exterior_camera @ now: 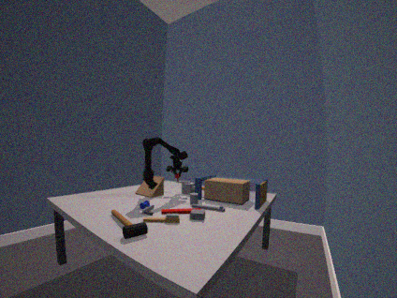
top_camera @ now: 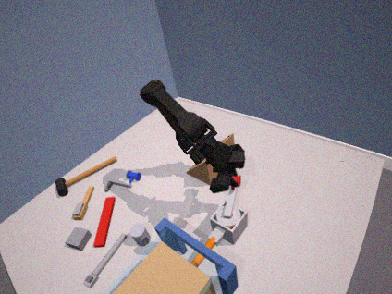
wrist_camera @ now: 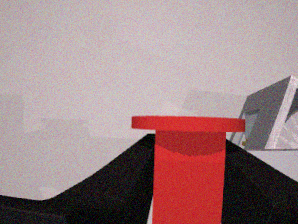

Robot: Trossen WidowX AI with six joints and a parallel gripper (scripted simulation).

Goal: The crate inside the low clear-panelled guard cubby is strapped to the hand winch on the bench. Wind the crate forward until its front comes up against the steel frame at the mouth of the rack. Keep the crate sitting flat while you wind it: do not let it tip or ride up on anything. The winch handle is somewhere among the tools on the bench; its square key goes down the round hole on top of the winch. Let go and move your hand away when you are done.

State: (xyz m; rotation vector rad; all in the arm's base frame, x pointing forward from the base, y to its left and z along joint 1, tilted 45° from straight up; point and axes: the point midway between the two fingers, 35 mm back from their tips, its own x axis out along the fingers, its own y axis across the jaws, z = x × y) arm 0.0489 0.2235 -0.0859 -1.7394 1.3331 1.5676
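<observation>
Now: gripper tip 4 cm short of the winch handle and 3 cm above it. Also, from my gripper tip: red knob: 1 cm ahead, 2 cm to the right; then grey winch: 8 cm ahead, 3 cm to the left, 10 cm below; then blue steel frame: 25 cm ahead, 6 cm to the left, 3 cm below.
</observation>
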